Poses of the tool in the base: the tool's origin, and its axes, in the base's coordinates. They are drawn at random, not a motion.
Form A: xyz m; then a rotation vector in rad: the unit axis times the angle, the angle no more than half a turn.
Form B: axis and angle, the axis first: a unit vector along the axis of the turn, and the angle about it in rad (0 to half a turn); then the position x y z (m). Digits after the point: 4 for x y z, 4 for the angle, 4 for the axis.
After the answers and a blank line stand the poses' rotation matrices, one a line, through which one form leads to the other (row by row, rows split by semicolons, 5 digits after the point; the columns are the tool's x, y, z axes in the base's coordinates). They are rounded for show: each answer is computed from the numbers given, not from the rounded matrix.
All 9 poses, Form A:
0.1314 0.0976 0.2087 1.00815 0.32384 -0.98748
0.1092 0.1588 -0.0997 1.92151 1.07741 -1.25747
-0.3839 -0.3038 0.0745 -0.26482 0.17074 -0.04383
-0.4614 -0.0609 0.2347 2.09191 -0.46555 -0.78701
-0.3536 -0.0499 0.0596 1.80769 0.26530 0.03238
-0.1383 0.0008 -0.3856 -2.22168 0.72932 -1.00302
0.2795 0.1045 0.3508 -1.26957 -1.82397 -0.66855
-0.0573 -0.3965 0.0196 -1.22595 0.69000 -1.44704
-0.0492 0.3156 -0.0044 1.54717 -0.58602 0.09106
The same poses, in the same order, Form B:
0.6963 0.2237 -0.6820 1.4479 0.1314 0.0976 0.2087
0.7575 0.4247 -0.4957 2.5366 0.1092 0.1588 -0.0997
-0.8324 0.5367 -0.1378 0.3181 -0.3839 -0.3038 0.0745
0.9163 -0.2039 -0.3447 2.2830 -0.4614 -0.0609 0.2347
0.9892 0.1452 0.0177 1.8273 -0.3536 -0.0499 0.0596
-0.8732 0.2866 -0.3942 2.5444 -0.1383 0.0008 -0.3856
-0.5471 -0.7860 -0.2881 2.3207 0.2795 0.1045 0.3508
-0.6075 0.3419 -0.7170 2.0182 -0.0573 -0.3965 0.0196
0.9338 -0.3537 0.0550 1.6569 -0.0492 0.3156 -0.0044

0.54799 0.81351 -0.19468; -0.54023 0.16650 -0.82488; -0.63864 0.55720 0.53073
0.22332 0.86836 -0.44281; 0.30444 -0.49370 -0.81460; -0.92598 0.04711 -0.37461
0.98459 0.02068 0.17363; -0.06551 0.96428 0.25667; -0.16212 -0.26409 0.95078
0.73475 -0.04803 -0.67664; -0.56988 -0.58477 -0.57731; -0.36794 0.80978 -0.45703
0.97318 0.16293 0.16241; 0.19720 -0.22731 -0.95365; -0.11846 0.96010 -0.25335
0.56599 -0.23557 0.79004; -0.67893 -0.67680 0.28459; 0.46766 -0.69746 -0.54300
-0.17831 0.93383 -0.31012; 0.51222 0.35719 0.78106; 0.84014 -0.01958 -0.54201
0.09604 0.34892 0.93222; -0.94398 -0.26513 0.19649; 0.31572 -0.89887 0.30391
0.86087 -0.41341 -0.29663; -0.30391 0.04981 -0.95140; 0.40810 0.90918 -0.08276

